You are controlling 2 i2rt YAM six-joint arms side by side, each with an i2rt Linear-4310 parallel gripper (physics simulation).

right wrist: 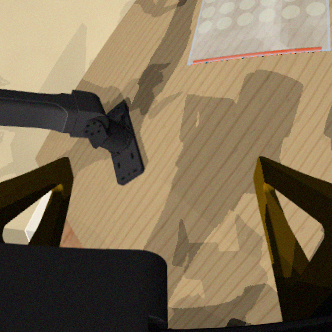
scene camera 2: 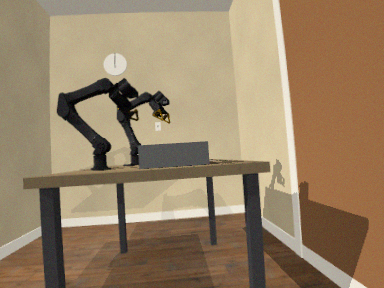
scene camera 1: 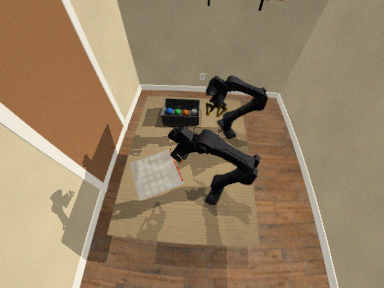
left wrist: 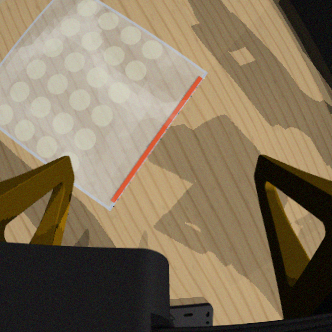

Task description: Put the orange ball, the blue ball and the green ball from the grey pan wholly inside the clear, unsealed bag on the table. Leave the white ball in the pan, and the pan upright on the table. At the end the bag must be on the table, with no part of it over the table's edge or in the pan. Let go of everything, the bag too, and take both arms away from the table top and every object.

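The grey pan (scene camera 1: 181,120) (scene camera 2: 173,155) stands upright on the table. In it, in a row in scene camera 1, are the blue ball (scene camera 1: 170,110), green ball (scene camera 1: 178,111), orange ball (scene camera 1: 186,112) and white ball (scene camera 1: 194,111). The clear bag (scene camera 1: 156,175) (left wrist: 80,80) (right wrist: 260,30) lies flat on the table, its red-striped edge toward the arms. My left gripper (scene camera 1: 176,156) (scene camera 2: 161,116) (left wrist: 163,165) is open and empty, above the table near that edge. My right gripper (scene camera 1: 216,109) (scene camera 2: 134,115) (right wrist: 162,166) is open and empty, above the table beside the pan.
The wooden table (scene camera 1: 240,225) (scene camera 2: 150,174) carries both arms. The left arm's base (scene camera 1: 213,196) (right wrist: 129,165) stands to the right of the bag in scene camera 1; the right arm's base (scene camera 1: 227,129) (scene camera 2: 100,162) stands to the right of the pan there. Shadows cross the table.
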